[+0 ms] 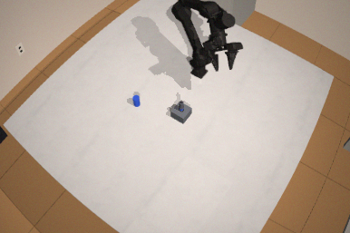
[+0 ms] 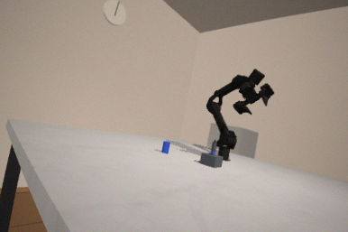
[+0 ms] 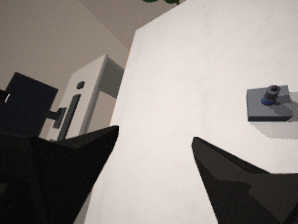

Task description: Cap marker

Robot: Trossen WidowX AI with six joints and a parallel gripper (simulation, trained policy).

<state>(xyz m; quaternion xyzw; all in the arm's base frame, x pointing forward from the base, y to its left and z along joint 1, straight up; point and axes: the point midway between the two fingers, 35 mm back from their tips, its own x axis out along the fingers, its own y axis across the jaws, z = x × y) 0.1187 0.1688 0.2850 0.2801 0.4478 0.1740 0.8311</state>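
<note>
My gripper tip is 320 mm to the left of the blue cap, 240 mm above it and 180 mm short of it. From my gripper tip the other things lie so: grey holder block: 240 mm below, 120 mm to the right, 120 mm ahead.
</note>
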